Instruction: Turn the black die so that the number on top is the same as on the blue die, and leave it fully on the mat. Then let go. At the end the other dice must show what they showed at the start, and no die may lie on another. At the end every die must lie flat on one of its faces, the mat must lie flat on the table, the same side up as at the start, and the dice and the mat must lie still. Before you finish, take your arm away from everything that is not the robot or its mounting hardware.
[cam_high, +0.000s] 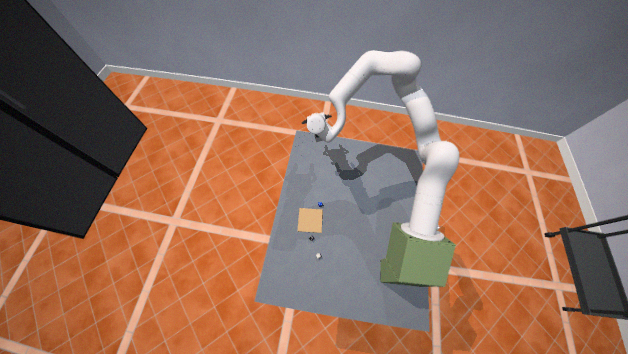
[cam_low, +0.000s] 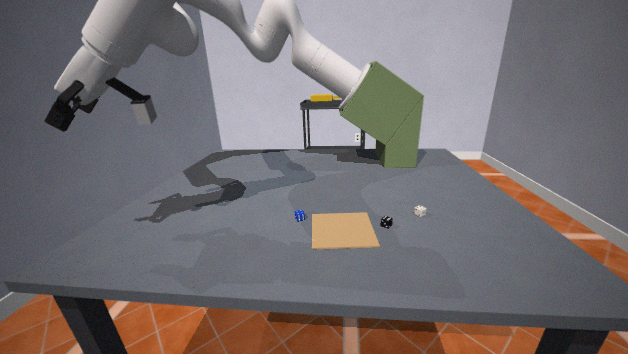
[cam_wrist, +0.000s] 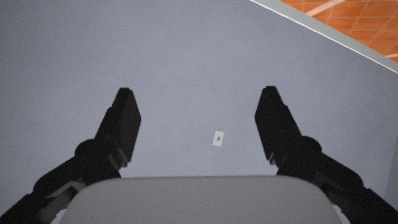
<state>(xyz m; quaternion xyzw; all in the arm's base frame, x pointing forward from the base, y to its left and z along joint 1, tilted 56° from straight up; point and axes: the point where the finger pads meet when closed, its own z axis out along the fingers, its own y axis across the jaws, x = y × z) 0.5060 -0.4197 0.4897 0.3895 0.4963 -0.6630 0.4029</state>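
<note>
Now: hand 5 cm past the blue die, 43 cm to the right of it and 27 cm above it. Also, from my hand: tan mat (1 cm ahead, 53 cm to the left, 28 cm below); then white die (4 cm behind, 73 cm to the left, 27 cm below); then black die (63 cm to the left, 27 cm below).
</note>
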